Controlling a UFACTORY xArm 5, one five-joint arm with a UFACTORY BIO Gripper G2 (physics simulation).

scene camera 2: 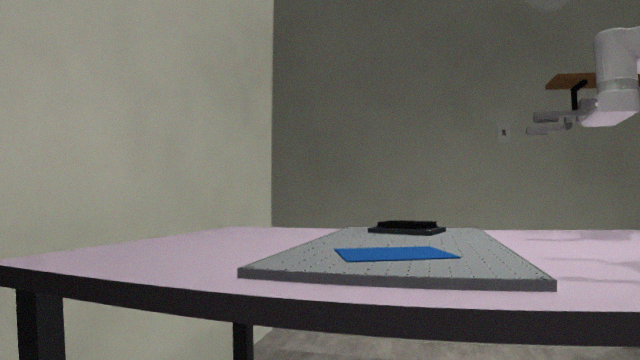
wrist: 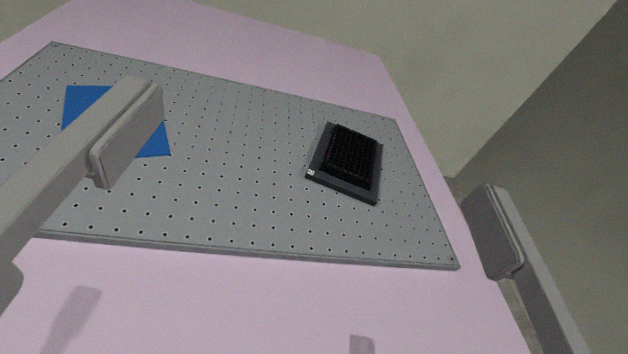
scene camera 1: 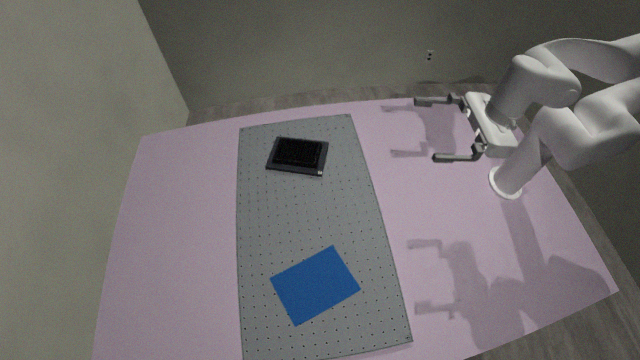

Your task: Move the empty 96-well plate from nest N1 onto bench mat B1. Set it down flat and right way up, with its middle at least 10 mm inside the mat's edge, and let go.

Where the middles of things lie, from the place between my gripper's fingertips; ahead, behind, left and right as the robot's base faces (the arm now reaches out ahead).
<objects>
I see the black 96-well plate (scene camera 1: 294, 152) 260 mm ahead of my hand, 220 mm below it and 160 mm to the right of it. From my hand the other things lie so: dark nest N1 (scene camera 1: 281, 167): 260 mm ahead, 230 mm below, 160 mm to the right; then blue bench mat B1 (scene camera 1: 316, 284): 270 mm ahead, 230 mm below, 210 mm to the left.
</objects>
